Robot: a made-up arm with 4 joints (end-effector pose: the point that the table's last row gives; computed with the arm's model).
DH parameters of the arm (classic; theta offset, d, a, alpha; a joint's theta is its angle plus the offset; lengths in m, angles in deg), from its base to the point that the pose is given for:
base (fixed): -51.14 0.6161 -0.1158 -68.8
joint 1: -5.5 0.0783 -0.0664 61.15
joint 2: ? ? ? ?
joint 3: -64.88 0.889 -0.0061 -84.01
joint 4: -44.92 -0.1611 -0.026 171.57
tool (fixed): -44.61 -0.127 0 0
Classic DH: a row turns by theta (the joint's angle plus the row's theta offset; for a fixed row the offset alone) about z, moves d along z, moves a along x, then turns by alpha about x.
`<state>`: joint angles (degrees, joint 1 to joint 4).
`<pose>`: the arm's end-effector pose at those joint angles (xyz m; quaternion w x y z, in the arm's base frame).
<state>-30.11 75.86 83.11 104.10</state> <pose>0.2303 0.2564 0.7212 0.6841 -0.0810 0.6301 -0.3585</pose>
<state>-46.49 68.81 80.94 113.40</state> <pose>0.2190 0.2271 0.7641 0.6584 -0.0631 0.5137 -0.5465</pose>
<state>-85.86 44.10 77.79 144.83</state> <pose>0.0916 0.2254 0.8726 0.4248 0.1286 0.1880 -0.8762</pose>
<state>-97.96 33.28 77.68 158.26</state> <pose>0.0218 0.2492 0.8818 0.3146 0.2421 0.1043 -0.9119</pose>
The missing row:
joint 2: 34.3 -0.7945 0.2402 9.13
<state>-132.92 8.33 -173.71 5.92</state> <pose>-0.0891 0.2936 0.8204 0.9422 -0.2347 0.2145 -0.1054</pose>
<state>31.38 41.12 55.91 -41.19</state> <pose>0.2335 0.1820 0.6056 0.4814 0.8661 -0.0617 0.1192</pose>
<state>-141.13 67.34 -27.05 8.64</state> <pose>0.1495 0.2322 0.7799 0.3935 -0.0950 -0.9067 0.1188</pose>
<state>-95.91 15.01 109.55 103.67</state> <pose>-0.0708 0.2098 0.8849 0.7199 0.1259 -0.0115 -0.6825</pose>
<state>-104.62 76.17 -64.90 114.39</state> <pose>0.2232 0.2673 0.7003 0.2512 0.7924 -0.4379 -0.3423</pose>
